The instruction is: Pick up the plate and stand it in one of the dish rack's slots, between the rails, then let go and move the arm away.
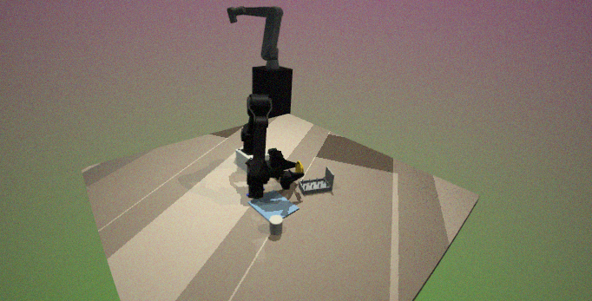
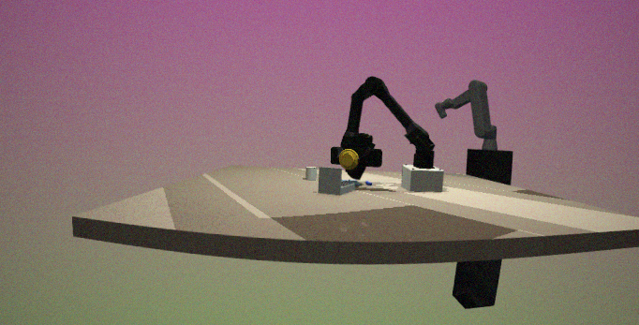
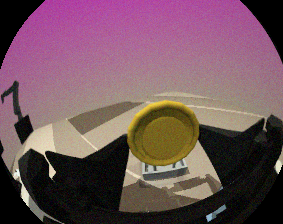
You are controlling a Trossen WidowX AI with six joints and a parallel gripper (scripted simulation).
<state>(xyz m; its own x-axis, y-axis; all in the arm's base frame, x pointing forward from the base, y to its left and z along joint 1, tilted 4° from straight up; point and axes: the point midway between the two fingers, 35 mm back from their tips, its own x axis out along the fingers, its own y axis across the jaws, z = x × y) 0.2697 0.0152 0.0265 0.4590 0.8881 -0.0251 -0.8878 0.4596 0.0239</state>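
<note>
Right now the dish rack is 4 cm ahead of my gripper tip, 6 cm to the left of it and 8 cm below it. Also, from my gripper tip: blue utensil 10 cm behind, 15 cm to the right, 9 cm below; then blue mat 1 cm ahead, 16 cm to the right, 10 cm below; then yellow plate 1 cm to the right.
</note>
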